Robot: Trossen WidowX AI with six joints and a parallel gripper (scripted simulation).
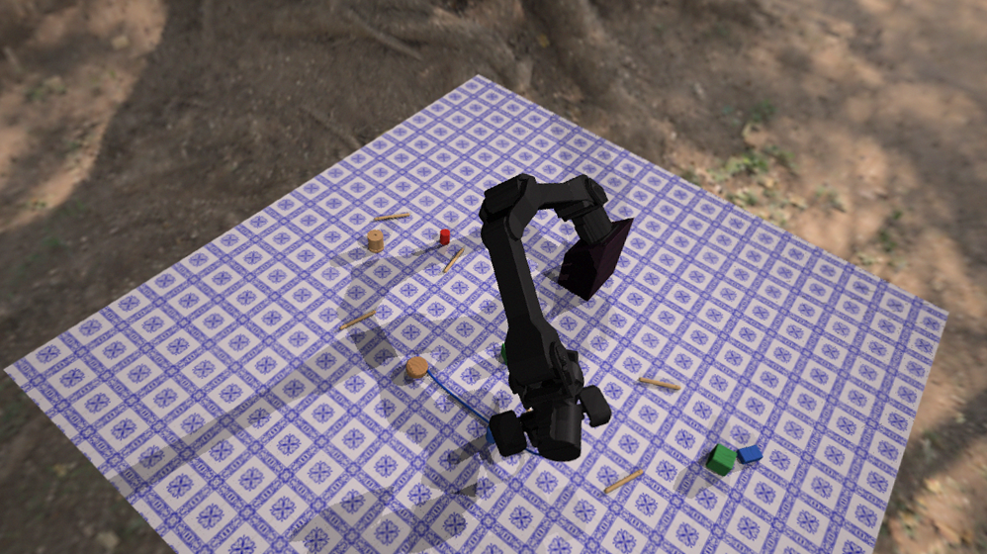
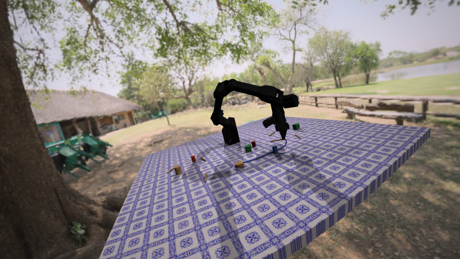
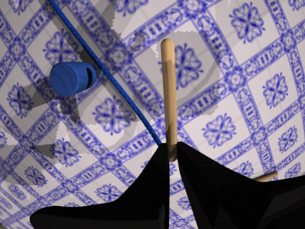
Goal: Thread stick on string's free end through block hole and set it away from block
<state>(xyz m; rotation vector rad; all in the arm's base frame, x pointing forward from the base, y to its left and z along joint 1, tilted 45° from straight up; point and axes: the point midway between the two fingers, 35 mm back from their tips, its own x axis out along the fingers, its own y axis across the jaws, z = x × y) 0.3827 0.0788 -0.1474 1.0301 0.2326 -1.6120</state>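
Now: the blue cylinder 80 mm to the right of my gripper tip, 30 mm ahead of it and 20 mm below it. The rest, counted from my gripper tip: round wooden button: 270 mm to the right, 30 mm below, 20 mm ahead; thin stick: 10 mm to the right, 10 mm behind; string: 10 mm below.
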